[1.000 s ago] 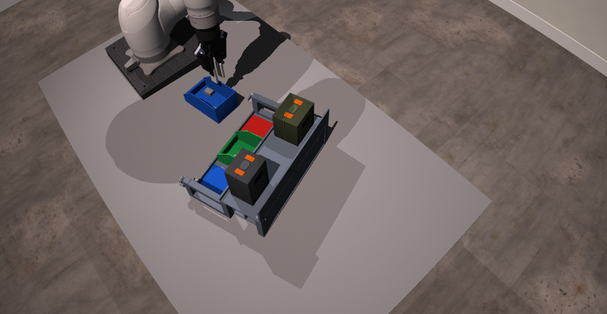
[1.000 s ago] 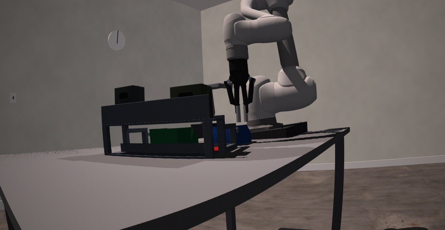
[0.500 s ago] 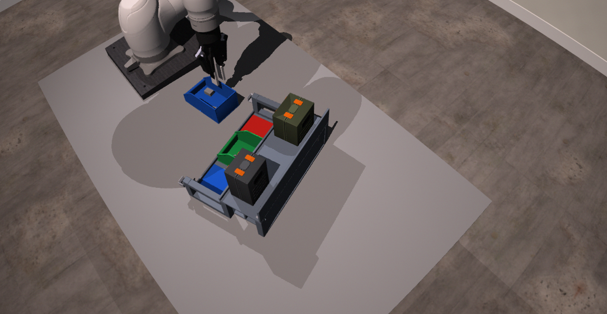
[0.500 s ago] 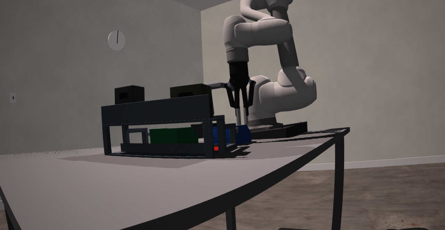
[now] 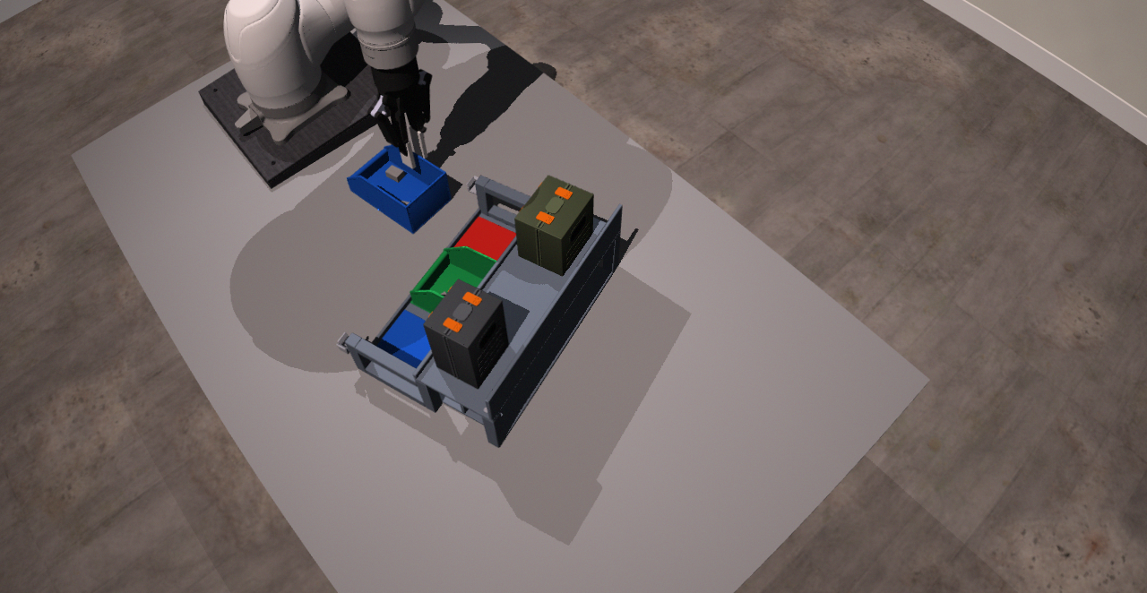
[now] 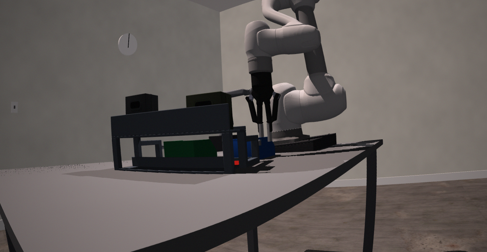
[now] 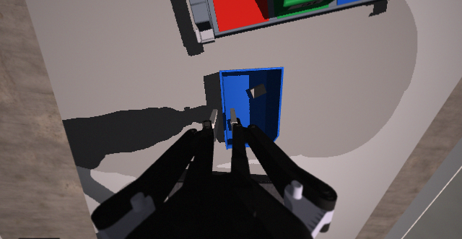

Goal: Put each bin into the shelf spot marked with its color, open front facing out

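My gripper is now 5 cm to the left of the blue bin and 5 cm above it. The rest, counted from my hand: olive case (34 cm ahead, 2 cm to the left, 6 cm above); then black case (40 cm ahead, 20 cm to the right, 7 cm above); then green bin (28 cm ahead, 11 cm to the right, 5 cm below).
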